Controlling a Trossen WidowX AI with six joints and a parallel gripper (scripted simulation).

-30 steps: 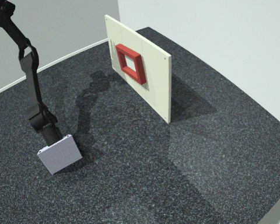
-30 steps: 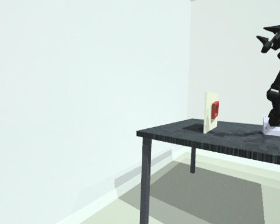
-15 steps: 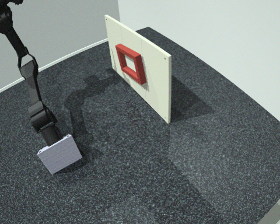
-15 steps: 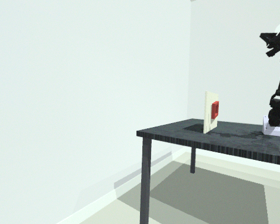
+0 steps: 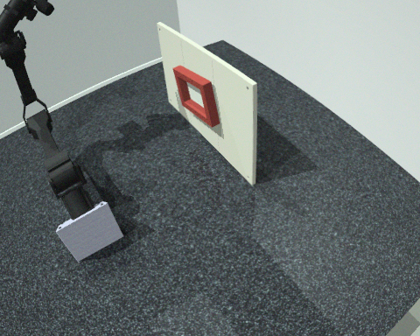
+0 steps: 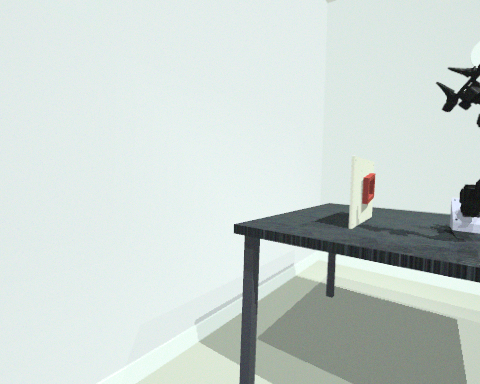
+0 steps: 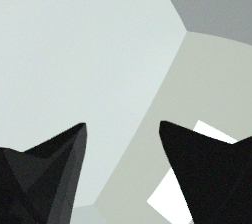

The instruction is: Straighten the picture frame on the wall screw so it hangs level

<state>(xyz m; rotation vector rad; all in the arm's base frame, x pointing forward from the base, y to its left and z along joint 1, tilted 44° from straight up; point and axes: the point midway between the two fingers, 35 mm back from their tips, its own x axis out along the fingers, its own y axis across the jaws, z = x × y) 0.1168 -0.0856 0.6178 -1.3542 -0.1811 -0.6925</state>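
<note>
The picture frame is 430 mm below my gripper tip, 300 mm to the right of it and 250 mm ahead of it. The rest, counted from my gripper tip: wall board 440 mm below, 290 mm to the right, 260 mm ahead.
</note>
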